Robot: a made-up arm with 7 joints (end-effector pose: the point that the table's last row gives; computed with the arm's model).
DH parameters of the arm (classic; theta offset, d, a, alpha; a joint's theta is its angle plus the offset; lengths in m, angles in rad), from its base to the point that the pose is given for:
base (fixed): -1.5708 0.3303 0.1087 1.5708
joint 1: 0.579 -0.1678 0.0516 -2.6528
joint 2: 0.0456 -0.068 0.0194 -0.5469
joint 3: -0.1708 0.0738 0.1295 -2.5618
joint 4: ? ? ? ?
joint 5: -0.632 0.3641 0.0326 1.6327
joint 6: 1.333 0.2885 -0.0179 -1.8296
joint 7: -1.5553 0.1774 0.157 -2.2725
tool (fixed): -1.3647 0.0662 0 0
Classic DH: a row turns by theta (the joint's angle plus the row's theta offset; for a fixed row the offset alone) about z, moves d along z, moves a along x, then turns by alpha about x.
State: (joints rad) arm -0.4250 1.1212 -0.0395 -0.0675 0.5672 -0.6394 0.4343
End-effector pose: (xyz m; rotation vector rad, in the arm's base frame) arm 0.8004 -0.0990 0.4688 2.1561 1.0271 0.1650
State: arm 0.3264 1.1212 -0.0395 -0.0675 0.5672 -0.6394 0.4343
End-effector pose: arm 0.8004 -0.0071 0.4248 1.4690 0.8985 -0.1975
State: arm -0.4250 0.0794 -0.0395 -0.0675 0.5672 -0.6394 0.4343
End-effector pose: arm 0.7759 -0.2607 0.5405 1.4548 0.3720 -0.3857
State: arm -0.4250 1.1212 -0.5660 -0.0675 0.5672 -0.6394 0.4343
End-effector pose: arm 0.7427 -0.0393 0.5993 1.7095 0.7443 0.1635
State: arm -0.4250 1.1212 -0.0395 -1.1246 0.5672 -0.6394 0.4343
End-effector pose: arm 0.7353 -0.0294 0.5513 -2.3039 -1.7240 -0.8315
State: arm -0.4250 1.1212 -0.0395 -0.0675 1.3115 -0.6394 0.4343
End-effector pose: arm 0.8999 -0.2008 0.2317 2.7738 1.4036 -0.0987
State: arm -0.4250 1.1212 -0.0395 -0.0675 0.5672 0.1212 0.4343
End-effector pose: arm 0.6811 -0.0745 0.5356 1.8552 1.4444 1.0002
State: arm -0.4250 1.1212 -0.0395 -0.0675 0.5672 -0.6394 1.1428
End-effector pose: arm 0.8059 -0.0736 0.3573 2.2703 1.5966 -0.4872
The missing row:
joint 4: -0.052 0.0312 0.0841 2.349
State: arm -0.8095 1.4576 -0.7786 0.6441 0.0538 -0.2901 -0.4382
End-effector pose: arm 0.5201 0.0697 0.5999 0.6206 0.0235 0.8380
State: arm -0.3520 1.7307 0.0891 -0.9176 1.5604 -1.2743 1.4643
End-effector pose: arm 0.4445 0.3907 0.3806 0.1540 -1.9858 0.7063
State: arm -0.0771 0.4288 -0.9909 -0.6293 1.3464 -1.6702 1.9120
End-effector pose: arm 0.6941 -0.3343 0.3772 -2.1936 0.4003 2.0115
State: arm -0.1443 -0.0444 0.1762 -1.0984 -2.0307 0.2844 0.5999
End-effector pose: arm 0.3301 0.0721 -0.0383 -0.6994 0.6233 0.0659
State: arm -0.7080 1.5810 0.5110 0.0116 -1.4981 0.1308 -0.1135
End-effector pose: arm 0.0906 0.2837 0.5958 0.6233 0.3067 1.6037
